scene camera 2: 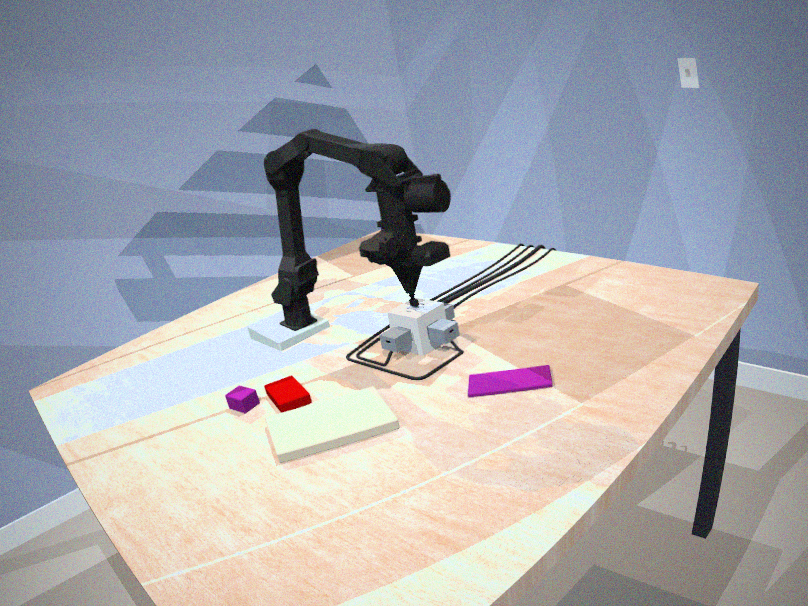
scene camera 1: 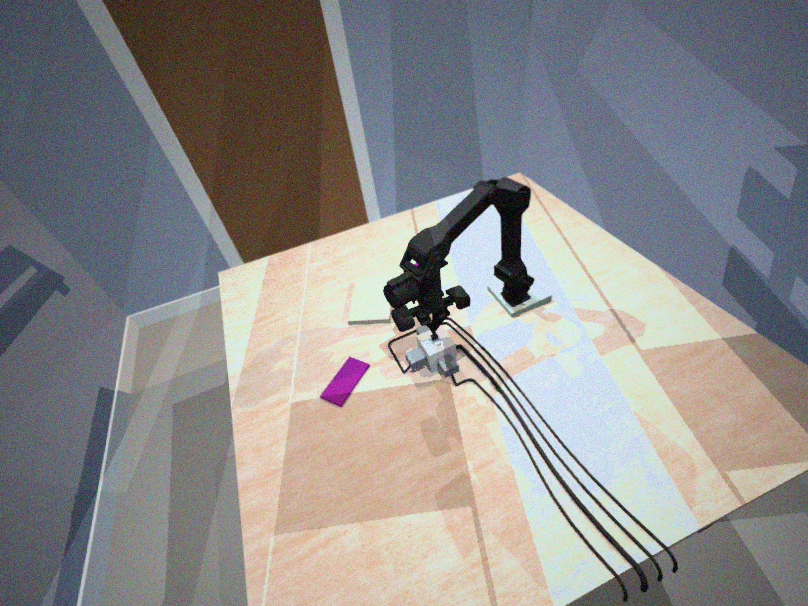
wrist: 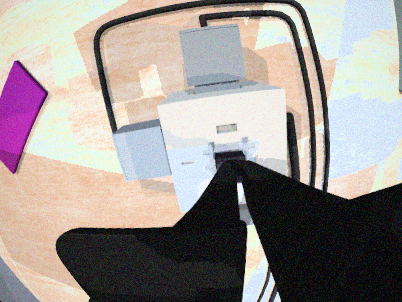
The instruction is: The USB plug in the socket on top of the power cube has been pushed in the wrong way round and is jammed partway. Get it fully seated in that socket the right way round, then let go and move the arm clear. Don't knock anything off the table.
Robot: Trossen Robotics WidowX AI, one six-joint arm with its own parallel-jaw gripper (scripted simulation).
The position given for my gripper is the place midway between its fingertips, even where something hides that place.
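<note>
My gripper (scene camera 2: 410, 293) is visible, with further views of the gripper (scene camera 1: 433, 330) and of the gripper (wrist: 235, 170). A pale flat board (scene camera 2: 338, 421) is present; scene camera 1 also shows the board (scene camera 1: 368, 305), while in the wrist view it is out of frame. A red block (scene camera 2: 287, 394) is likewise present, and in the wrist view the block is out of frame. A purple flat slab (scene camera 2: 531, 378) appears, with a further view of the slab (scene camera 1: 338, 390). Also present: a white power cube (wrist: 189, 121).
</note>
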